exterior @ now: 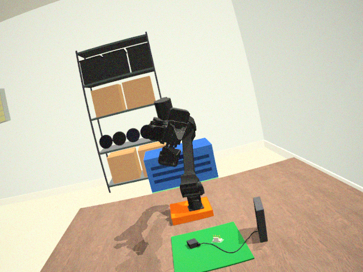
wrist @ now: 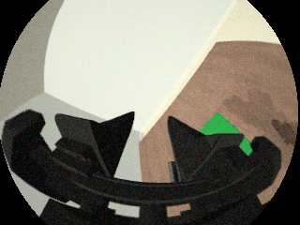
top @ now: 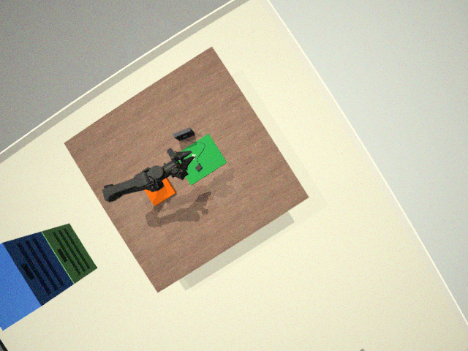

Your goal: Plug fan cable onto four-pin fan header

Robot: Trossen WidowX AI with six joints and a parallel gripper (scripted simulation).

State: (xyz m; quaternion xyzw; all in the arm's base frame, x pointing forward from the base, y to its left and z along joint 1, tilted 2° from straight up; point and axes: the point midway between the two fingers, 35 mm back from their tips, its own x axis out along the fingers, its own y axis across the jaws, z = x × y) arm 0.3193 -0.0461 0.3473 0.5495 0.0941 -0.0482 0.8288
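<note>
Right now the fan plug is 350 mm below my gripper tip, 60 mm behind it and 20 mm to the right of it. The rest, counted from my gripper tip: green board: 380 mm below, 30 mm behind, 20 mm to the left; fan header: 360 mm below, 60 mm to the left, 50 mm behind; dark fan: 300 mm below, 200 mm to the left, 10 mm behind.
</note>
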